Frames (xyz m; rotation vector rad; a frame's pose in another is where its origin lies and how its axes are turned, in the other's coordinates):
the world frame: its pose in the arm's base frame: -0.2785 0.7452 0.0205 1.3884 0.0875 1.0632
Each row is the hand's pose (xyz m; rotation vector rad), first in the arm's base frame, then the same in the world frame.
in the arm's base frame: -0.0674 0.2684 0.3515 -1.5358 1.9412 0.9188
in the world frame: -0.0168 0.2378 0.5698 -0.6058 2.8733 -1.1149
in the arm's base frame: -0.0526 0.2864 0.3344 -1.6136 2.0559 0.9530
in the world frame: -0.0057 0.2126 0.5611 0.4527 -2.8368 1.0127
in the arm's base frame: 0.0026 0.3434 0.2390 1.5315 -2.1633 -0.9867
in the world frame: 0.0126 0.0943 0.5284 -0.2506 -2.6033 0.5129
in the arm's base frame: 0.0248 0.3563 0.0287 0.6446 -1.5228 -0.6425
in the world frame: -0.0757 -0.0918 0.4787 -1.2625 -1.8871 -0.1465
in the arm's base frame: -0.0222 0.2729 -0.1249 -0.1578 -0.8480 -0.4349
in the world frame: -0.2355 -0.1766 0.4725 -1.9404 -0.9757 -0.7600
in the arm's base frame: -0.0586 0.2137 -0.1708 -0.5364 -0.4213 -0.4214
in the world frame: -0.3179 -0.1835 0.4824 -2.1359 -0.4448 -1.1676
